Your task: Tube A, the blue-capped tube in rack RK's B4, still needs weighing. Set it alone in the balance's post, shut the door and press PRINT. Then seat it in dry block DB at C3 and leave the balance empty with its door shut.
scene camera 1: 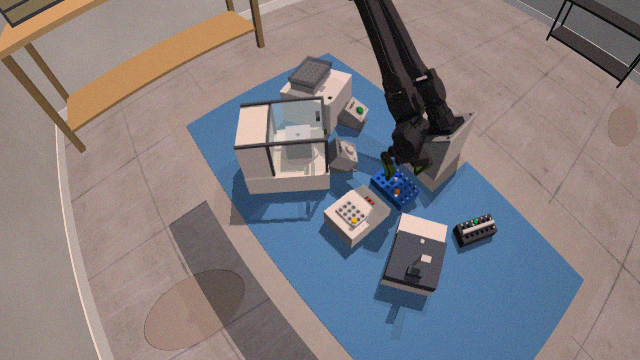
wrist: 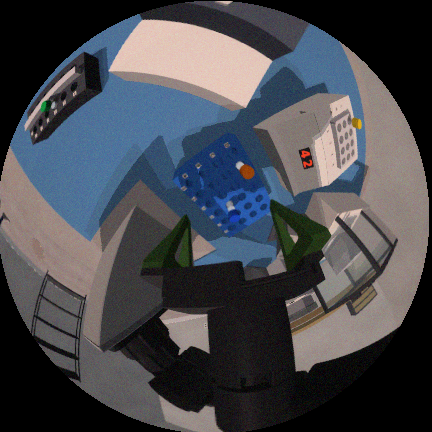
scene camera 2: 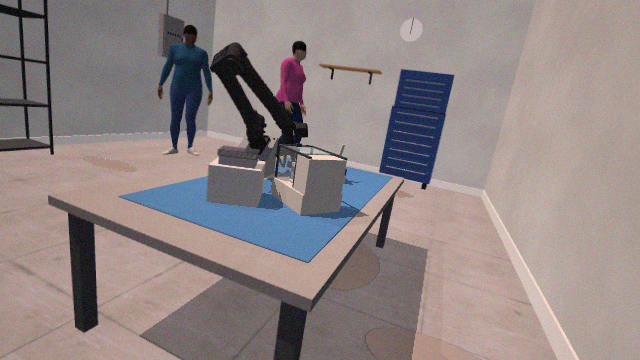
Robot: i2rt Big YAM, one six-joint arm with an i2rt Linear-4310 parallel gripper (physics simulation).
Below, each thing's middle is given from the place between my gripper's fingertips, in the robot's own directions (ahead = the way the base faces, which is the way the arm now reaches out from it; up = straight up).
Now: hand 190 mm short of the glass-box balance (scene camera 1: 281, 145), 280 mm to the left of it and 50 mm below it.
